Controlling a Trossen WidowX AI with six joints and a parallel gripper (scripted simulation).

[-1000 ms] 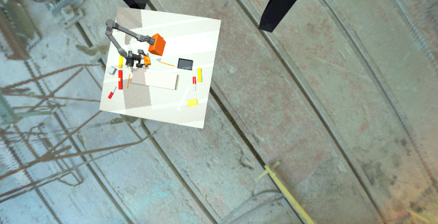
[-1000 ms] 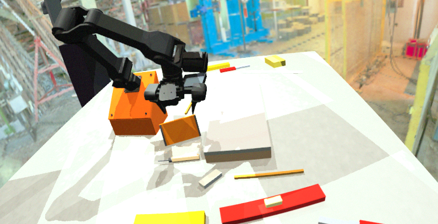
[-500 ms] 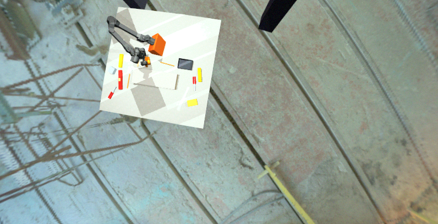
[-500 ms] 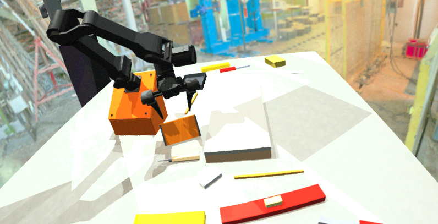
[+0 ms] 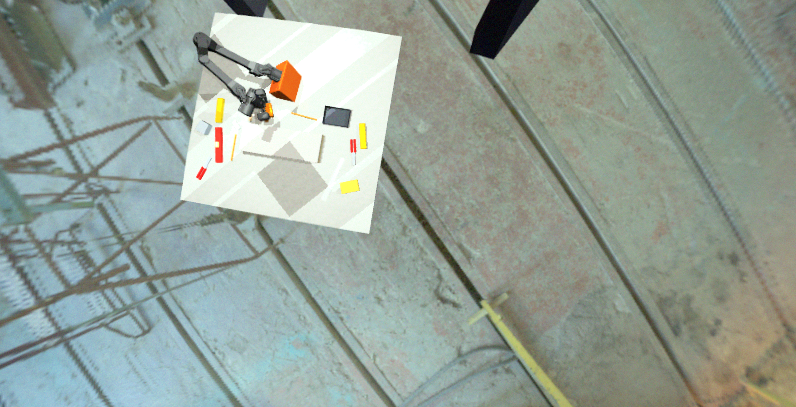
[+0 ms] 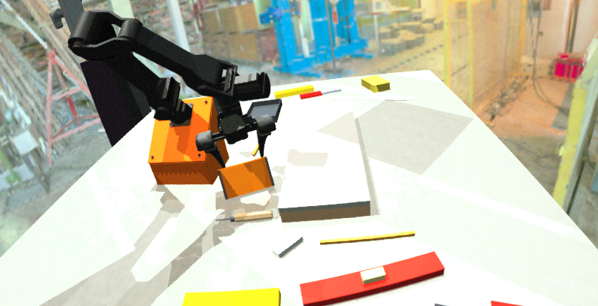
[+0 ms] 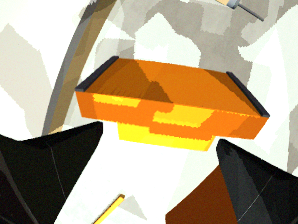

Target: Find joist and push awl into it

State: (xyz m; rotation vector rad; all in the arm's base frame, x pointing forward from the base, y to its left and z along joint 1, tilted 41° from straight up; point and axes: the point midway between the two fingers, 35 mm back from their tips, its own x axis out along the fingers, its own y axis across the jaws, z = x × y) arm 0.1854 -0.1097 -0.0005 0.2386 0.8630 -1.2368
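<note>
Right now the stud finder is 1 cm ahead of my gripper tip and 3 cm below it. The rest, counted from my gripper tip: white block 14 cm ahead, 21 cm to the right, 5 cm below; then awl 2 cm ahead, 14 cm to the right, 4 cm below; then red level 30 cm ahead, 30 cm to the right, 4 cm below.
</note>
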